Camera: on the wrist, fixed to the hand. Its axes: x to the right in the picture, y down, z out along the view.
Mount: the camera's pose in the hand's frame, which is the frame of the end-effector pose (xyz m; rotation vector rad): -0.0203 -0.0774 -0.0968 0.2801 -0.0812 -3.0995
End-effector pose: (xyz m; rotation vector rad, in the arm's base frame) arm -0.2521 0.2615 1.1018 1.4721 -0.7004 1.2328
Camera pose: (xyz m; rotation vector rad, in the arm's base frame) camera -0.2205 0.3711 1.0493 0.8877 1.5782 -1.2369
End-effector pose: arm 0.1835 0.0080 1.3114 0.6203 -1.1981 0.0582
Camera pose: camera 0.2859 -0.0046 1.2398 -1.9670 -0.8156 2.3033
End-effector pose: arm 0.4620 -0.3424 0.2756 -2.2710 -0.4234 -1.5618
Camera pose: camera 0.3409 -0.3174 0.2976 -0.3390 2.0863 0.3621
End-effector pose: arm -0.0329 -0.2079 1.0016 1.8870 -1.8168 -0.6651
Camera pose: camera 0.0871 -0.1860 1.0315 -1.7821 -1.6915 0.4716
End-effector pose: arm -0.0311 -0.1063 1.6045 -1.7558 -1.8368 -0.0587
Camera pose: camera -0.0669 -0.1751 1.7033 2.1789 -2.0939 -0.6659
